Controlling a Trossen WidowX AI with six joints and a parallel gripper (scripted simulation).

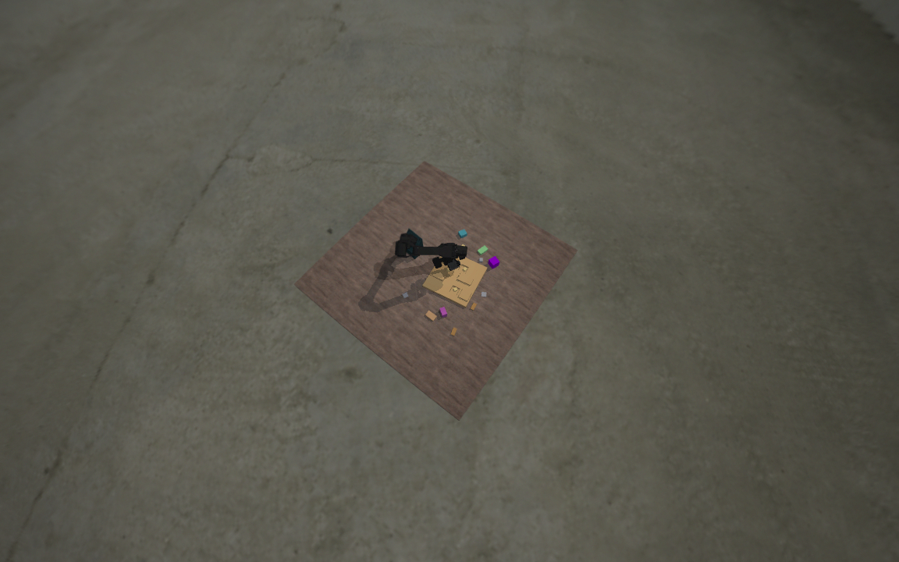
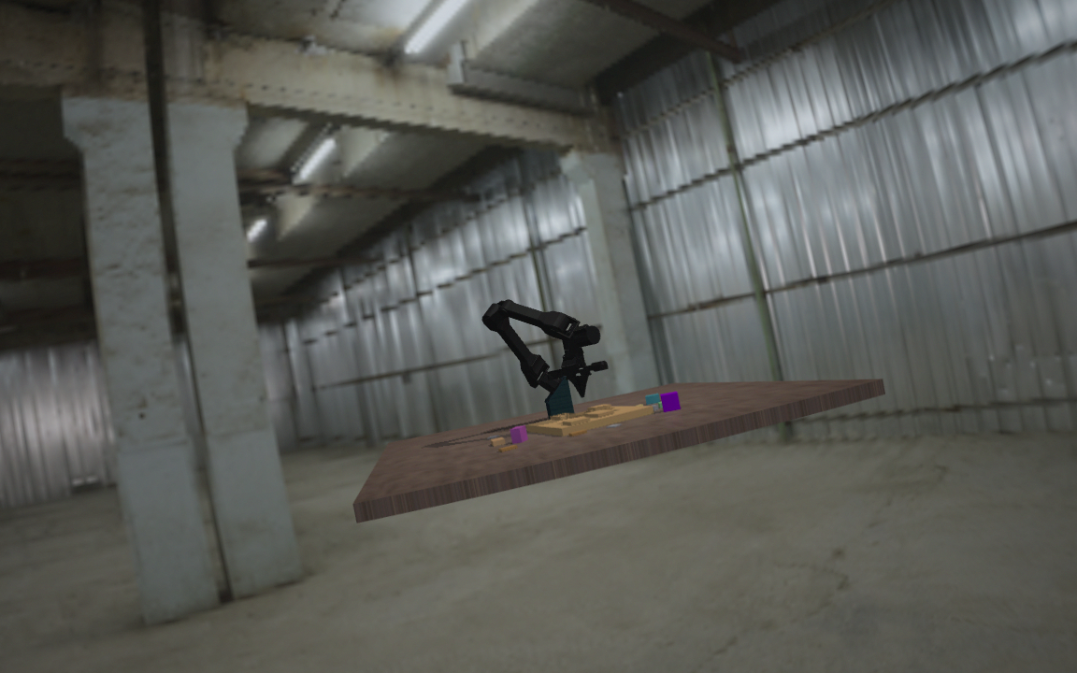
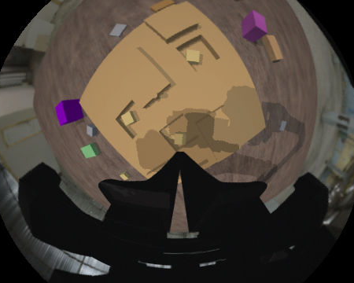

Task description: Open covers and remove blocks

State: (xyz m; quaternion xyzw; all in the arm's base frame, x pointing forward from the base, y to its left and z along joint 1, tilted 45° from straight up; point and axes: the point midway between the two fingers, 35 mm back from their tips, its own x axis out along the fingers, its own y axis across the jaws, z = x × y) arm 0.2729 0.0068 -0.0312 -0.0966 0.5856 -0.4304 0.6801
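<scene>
The tan puzzle board lies 60 mm ahead of my gripper tip, 10 mm to the right of it and 60 mm below it. Round my gripper tip: purple cube (180 mm ahead, 210 mm to the left, 50 mm below); magenta block (150 mm ahead, 240 mm to the right, 60 mm below); green block (70 mm ahead, 250 mm to the left, 70 mm below).
</scene>
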